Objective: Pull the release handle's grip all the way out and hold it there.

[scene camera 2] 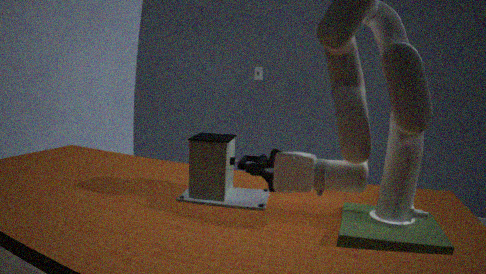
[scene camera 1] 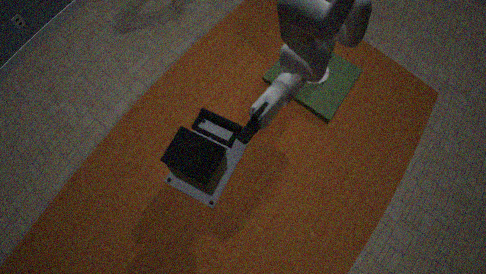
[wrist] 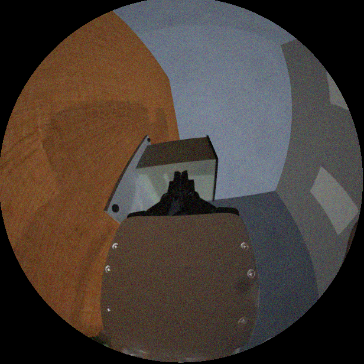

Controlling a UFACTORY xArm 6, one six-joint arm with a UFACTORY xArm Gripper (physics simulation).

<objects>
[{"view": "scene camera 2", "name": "my gripper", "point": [247, 168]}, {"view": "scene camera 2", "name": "release handle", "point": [211, 156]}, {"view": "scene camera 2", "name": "grey base plate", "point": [240, 198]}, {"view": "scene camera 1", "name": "my gripper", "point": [240, 140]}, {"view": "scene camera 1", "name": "release handle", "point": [194, 159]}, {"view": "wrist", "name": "my gripper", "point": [182, 179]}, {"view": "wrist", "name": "grey base plate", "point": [129, 194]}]
</objects>
